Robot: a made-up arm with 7 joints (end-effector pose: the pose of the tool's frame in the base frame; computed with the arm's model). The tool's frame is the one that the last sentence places.
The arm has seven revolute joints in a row. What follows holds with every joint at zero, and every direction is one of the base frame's.
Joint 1 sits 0.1 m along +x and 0.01 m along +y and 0.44 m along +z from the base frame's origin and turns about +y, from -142.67 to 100.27 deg.
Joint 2 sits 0.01 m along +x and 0.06 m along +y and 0.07 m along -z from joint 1 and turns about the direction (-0.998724, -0.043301, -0.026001), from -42.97 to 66.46 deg.
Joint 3 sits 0.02 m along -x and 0.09 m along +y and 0.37 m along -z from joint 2 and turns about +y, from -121.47 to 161 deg.
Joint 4 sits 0.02 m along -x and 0.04 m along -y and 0.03 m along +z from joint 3 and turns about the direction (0.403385, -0.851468, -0.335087), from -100.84 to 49.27 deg.
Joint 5 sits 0.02 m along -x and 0.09 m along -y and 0.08 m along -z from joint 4 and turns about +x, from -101.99 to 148.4 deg.
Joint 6 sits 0.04 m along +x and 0.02 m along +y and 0.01 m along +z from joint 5 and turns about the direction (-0.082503, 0.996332, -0.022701), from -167.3 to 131.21 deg.
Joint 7 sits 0.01 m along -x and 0.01 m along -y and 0.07 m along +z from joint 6 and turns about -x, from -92.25 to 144.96 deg.
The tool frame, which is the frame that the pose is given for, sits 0.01 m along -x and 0.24 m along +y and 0.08 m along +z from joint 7; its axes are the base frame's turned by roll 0, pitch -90 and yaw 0 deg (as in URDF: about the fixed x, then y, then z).
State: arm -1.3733 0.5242 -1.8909 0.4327 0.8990 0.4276 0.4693
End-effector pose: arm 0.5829 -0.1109 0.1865 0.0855 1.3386 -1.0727
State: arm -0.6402 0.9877 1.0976 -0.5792 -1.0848 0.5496 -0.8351
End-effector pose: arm 0.3522 -0.1806 -0.0528 -1.3595 -0.0523 -0.0508
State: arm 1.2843 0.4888 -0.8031 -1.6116 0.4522 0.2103 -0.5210
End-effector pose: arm -0.2146 0.1214 0.2153 -0.4086 0.4587 0.2507
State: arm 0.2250 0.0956 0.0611 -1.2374 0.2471 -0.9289 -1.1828
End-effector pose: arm 0.0995 0.0440 0.3176 0.7637 -0.8094 -0.7461
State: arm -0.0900 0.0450 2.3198 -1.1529 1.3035 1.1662 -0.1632
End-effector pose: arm -0.0347 0.1225 -0.1880 -0.2961 2.7525 -1.0409
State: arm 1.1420 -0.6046 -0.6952 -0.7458 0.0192 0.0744 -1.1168
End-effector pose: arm -0.0088 0.2063 0.4312 0.4092 -0.2721 -1.3139
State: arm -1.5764 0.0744 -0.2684 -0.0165 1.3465 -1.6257 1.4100
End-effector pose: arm 0.4130 0.0404 0.5470 -0.2780 1.7982 1.8442
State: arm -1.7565 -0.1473 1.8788 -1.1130 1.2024 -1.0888 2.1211
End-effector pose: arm 0.4901 0.0947 0.3306 -1.2989 -0.7320 1.0899
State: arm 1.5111 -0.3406 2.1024 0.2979 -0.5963 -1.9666 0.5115
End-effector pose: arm -0.1957 0.3501 0.6064 0.3634 -0.2596 0.0107
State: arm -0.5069 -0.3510 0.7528 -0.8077 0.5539 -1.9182 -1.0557
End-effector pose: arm 0.0259 0.0438 0.2072 1.7254 -1.9862 -1.1502
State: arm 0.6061 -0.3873 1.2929 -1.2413 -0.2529 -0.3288 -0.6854
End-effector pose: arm 0.0428 0.3953 0.1371 0.7666 1.1930 -0.1028
